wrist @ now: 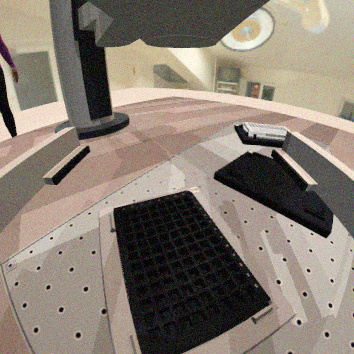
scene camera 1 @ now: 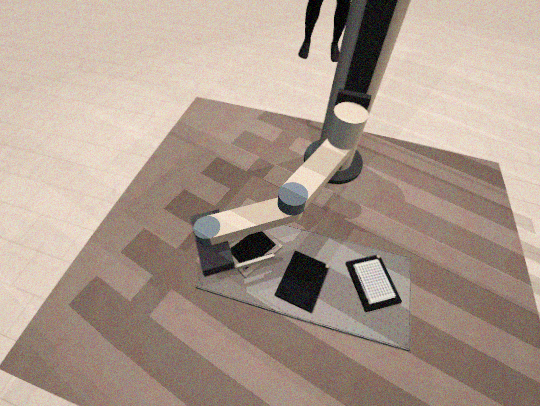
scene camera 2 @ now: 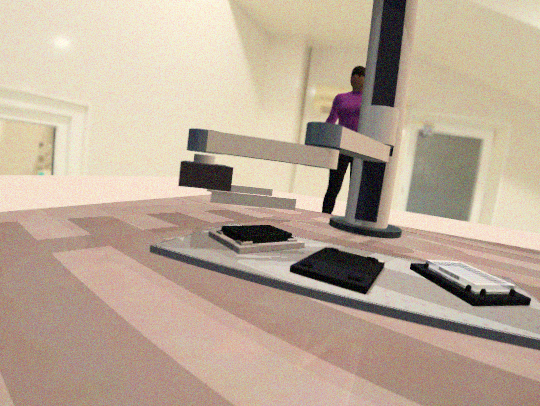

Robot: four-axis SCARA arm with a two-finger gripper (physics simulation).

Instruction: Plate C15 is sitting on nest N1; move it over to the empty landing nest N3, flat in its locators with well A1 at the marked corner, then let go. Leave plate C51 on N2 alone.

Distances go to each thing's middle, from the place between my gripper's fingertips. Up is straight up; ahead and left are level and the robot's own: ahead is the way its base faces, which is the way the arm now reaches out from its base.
Labels:
My gripper is now 8 cm above the black well plate (scene camera 2: 256, 233), 4 cm to the left of it and 2 cm short of it. Also, from my hand: white well plate labelled C15 (scene camera 2: 457, 272): 36 cm to the left, 8 cm below, 2 cm ahead.

